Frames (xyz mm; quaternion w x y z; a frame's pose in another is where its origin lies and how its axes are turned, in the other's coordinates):
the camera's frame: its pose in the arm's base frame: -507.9 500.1 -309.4 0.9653 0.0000 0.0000 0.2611
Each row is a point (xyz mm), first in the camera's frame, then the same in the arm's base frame.
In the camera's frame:
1: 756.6 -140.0 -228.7
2: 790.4 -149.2 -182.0
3: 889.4 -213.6 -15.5
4: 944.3 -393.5 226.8
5: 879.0 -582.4 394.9
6: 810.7 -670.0 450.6
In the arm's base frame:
1: 216.1 760.6 -538.1
2: 249.9 769.7 -491.4
3: 367.9 764.0 -324.9
4: 506.0 636.3 -82.6
5: 544.8 440.2 85.5
6: 530.0 330.1 141.2

